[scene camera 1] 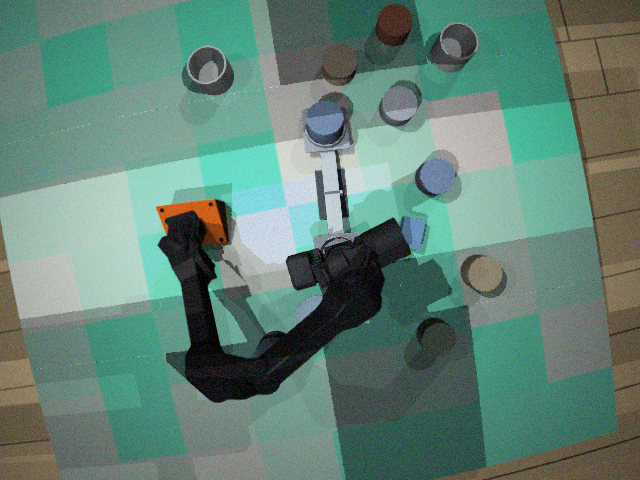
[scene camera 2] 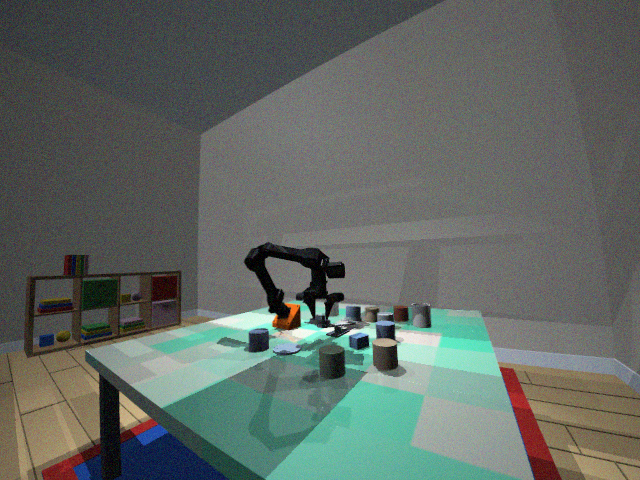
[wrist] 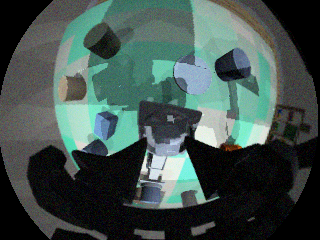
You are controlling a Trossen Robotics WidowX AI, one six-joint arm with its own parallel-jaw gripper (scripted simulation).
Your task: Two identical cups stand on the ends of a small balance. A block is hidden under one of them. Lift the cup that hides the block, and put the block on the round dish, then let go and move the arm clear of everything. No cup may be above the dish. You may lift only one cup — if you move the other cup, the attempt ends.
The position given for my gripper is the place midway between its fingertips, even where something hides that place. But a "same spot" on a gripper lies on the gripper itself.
Labels:
My gripper shows in scene camera 1 (339, 256), in scene camera 2 and in the wrist view. One and the same spot on my gripper: (wrist: 219, 172) is (scene camera 2: 311, 302).

